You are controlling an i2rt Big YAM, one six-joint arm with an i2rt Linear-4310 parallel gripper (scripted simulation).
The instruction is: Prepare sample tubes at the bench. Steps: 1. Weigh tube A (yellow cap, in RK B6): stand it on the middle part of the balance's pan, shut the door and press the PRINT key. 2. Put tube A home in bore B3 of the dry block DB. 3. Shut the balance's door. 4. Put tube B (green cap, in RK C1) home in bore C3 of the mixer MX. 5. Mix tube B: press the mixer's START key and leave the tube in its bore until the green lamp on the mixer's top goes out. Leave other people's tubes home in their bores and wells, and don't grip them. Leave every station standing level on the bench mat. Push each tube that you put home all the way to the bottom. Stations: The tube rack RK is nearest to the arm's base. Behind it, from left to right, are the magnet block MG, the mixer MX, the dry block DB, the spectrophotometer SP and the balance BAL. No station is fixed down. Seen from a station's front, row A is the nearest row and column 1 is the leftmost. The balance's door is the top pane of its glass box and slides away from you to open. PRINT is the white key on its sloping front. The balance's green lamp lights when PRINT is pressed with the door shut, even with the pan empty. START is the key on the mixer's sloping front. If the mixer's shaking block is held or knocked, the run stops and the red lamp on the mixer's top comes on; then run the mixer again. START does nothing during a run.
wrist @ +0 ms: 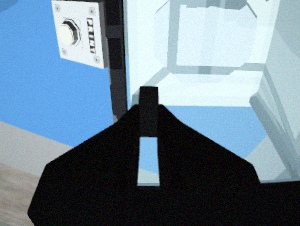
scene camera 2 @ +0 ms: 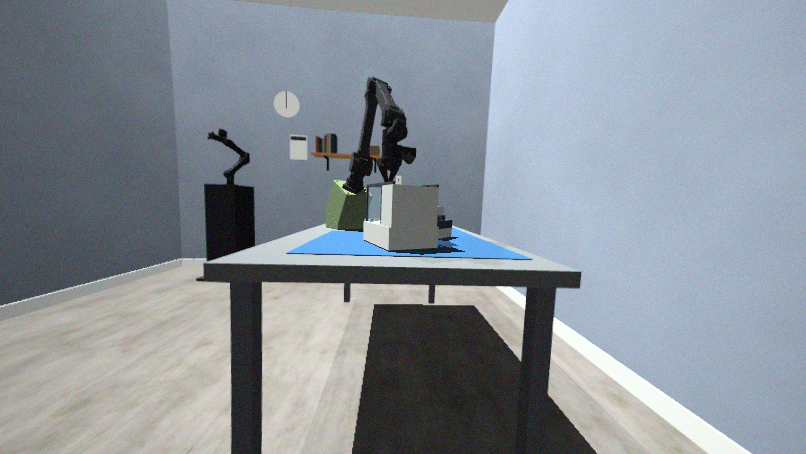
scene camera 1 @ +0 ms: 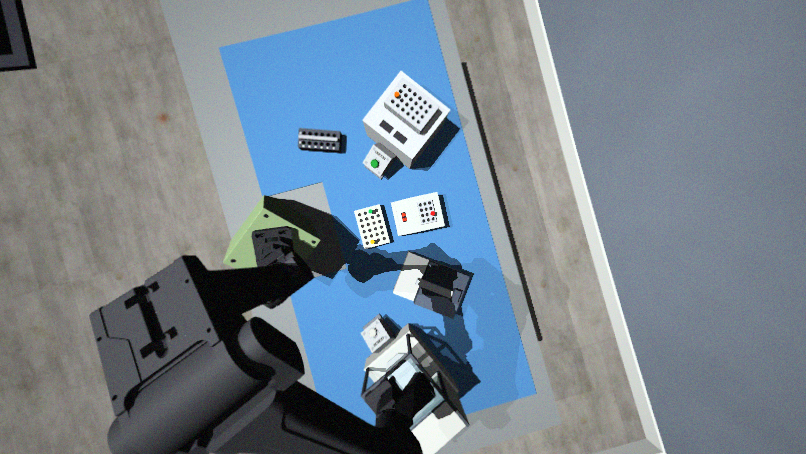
The pictures show: the gripper, a dry block DB, a magnet block MG, a tube rack RK and a spectrophotometer SP.
